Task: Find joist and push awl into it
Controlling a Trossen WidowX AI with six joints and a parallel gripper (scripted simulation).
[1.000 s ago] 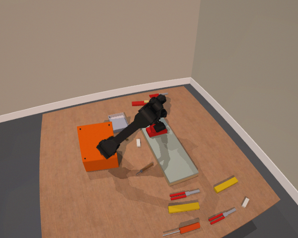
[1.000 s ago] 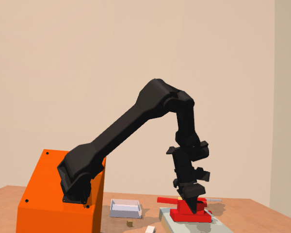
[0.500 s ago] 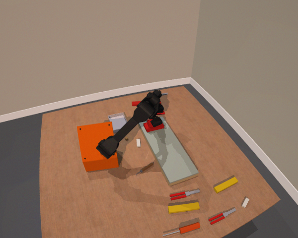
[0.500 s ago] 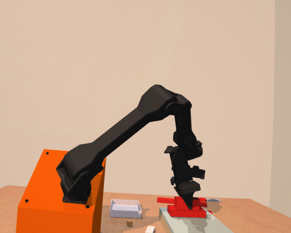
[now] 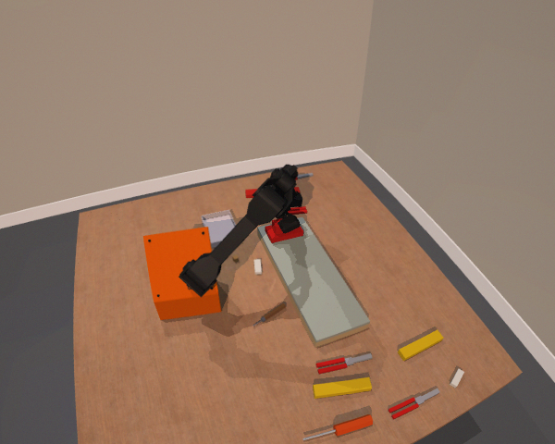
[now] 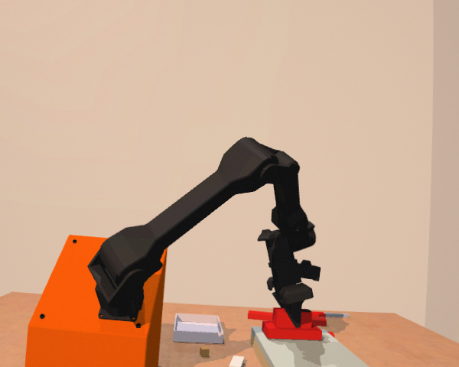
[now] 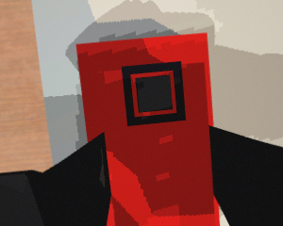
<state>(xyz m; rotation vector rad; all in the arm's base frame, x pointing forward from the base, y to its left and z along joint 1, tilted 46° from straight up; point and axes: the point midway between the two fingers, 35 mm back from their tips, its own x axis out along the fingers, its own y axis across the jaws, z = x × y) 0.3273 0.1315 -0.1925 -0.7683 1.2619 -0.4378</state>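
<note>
My gripper tip is 230 mm past the tray, 110 mm to the right of it and 50 mm above it. From my gripper tip the other things lie so: small brown cube (200 mm behind, 60 mm to the right, 60 mm below); red stud finder (20 mm above, 10 mm ahead); square light (30 mm above, 20 mm ahead).
</note>
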